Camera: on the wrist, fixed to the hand. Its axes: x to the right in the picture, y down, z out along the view.
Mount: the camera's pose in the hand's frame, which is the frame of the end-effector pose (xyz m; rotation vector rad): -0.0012 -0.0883 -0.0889 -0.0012 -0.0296 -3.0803
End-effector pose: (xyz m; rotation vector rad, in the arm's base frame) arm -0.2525 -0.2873 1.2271 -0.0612 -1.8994 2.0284
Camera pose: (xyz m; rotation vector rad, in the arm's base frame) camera -0.2068 -0.1998 1.3043 1.5007 -0.0978 -0.3498
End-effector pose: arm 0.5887 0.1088 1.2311 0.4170 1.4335 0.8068
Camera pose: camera 0.5236 0.0296 1.1591 -1.5929 0.5028 -1.6611
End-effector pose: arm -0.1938 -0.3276 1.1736 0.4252 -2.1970 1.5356
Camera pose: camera -0.1359 -0.2742 1.2710 1.8937 0.2994 -0.4659
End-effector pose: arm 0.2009 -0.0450 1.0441 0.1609 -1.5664 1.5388
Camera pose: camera 0.3026 0.0110 1.0913 1.4694 0.0942 -0.9947
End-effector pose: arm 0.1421 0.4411 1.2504 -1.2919 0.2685 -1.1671
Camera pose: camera 0.0312 0.4030 1.2945 0.3399 1.3786 1.5698
